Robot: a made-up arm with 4 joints. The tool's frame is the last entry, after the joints. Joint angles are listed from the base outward. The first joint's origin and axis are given. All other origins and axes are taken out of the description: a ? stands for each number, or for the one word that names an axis. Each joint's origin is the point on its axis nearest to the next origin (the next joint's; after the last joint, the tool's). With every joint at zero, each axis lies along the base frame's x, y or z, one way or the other. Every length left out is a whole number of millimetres.
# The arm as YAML. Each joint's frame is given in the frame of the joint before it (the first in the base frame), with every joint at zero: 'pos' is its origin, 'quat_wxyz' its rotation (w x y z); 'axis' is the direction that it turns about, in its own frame. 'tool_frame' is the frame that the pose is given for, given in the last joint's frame.
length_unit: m
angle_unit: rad
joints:
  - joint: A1
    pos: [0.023, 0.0, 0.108]
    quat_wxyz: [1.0, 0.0, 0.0, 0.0]
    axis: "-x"
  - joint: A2
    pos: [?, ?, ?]
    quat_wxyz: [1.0, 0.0, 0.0, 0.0]
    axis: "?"
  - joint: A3
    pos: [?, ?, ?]
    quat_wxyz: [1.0, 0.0, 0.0, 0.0]
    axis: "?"
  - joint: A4
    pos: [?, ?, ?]
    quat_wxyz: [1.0, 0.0, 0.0, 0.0]
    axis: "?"
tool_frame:
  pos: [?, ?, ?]
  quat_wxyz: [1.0, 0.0, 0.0, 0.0]
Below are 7 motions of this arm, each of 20 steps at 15 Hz.
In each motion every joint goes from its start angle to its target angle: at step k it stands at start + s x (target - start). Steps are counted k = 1, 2, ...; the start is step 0. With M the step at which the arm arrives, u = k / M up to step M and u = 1 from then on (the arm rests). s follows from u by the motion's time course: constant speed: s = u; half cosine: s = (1 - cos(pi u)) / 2; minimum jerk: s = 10 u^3 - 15 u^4 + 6 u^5.
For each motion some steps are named. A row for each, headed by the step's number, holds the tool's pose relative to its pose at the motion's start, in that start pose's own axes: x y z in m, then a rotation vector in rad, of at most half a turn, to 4 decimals.
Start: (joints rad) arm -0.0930 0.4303 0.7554 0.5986
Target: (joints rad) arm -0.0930 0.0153 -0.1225 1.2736
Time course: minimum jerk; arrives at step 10
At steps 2, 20:
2: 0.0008 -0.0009 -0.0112 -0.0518 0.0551 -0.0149
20: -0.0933 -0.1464 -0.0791 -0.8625 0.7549 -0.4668

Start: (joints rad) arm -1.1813 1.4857 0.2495 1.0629
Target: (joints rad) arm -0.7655 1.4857 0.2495 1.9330
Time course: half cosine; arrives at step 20
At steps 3, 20:
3: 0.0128 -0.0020 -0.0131 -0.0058 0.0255 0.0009
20: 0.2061 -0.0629 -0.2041 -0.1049 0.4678 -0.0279

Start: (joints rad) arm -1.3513 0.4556 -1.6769 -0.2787
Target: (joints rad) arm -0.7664 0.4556 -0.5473 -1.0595
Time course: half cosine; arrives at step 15
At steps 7, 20:
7: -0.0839 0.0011 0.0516 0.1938 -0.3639 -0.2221
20: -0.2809 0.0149 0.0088 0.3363 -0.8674 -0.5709

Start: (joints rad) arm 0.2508 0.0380 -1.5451 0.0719
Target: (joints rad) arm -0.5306 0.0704 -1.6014 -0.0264
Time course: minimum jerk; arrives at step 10
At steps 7, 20:
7: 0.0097 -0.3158 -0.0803 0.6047 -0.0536 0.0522
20: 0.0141 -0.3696 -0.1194 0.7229 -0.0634 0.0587

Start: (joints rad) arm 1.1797 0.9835 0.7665 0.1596
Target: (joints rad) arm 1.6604 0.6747 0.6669 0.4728
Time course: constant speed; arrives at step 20
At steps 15, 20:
15: 0.0757 -0.0313 -0.1010 -0.3934 0.1775 0.2577
20: 0.1014 -0.0540 -0.1288 -0.5481 0.2332 0.3094

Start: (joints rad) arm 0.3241 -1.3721 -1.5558 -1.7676
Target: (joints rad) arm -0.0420 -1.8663 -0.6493 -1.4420
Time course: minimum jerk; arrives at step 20
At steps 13, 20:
13: -0.2719 -0.2215 0.1393 -0.1809 -0.2210 -0.6669
20: -0.3836 -0.2635 0.1563 -0.1400 -0.3173 -0.8440

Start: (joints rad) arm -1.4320 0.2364 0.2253 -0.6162
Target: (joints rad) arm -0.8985 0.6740 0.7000 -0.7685
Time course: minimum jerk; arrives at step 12
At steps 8, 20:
8: -0.1703 -0.0760 -0.0185 -0.1666 -0.4090 -0.1787
20: -0.2237 -0.0998 -0.0261 -0.1896 -0.5495 -0.2009

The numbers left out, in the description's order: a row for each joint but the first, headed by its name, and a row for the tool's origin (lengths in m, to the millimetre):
A2: xyz 0.0 0.29 -0.101, axis -z
A3: xyz -0.216 0.079 0.0, axis +x
A4: xyz 0.0 -0.122 0.066, axis +y
tool: xyz 0.36 0.0 0.102

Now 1 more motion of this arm.
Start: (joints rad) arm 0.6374 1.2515 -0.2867 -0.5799
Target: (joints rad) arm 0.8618 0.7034 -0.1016 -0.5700
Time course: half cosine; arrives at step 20
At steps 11, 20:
11: -0.0567 -0.0079 -0.0200 0.1920 -0.1800 0.2105
20: -0.0843 -0.0110 -0.0449 0.3156 -0.2803 0.3898

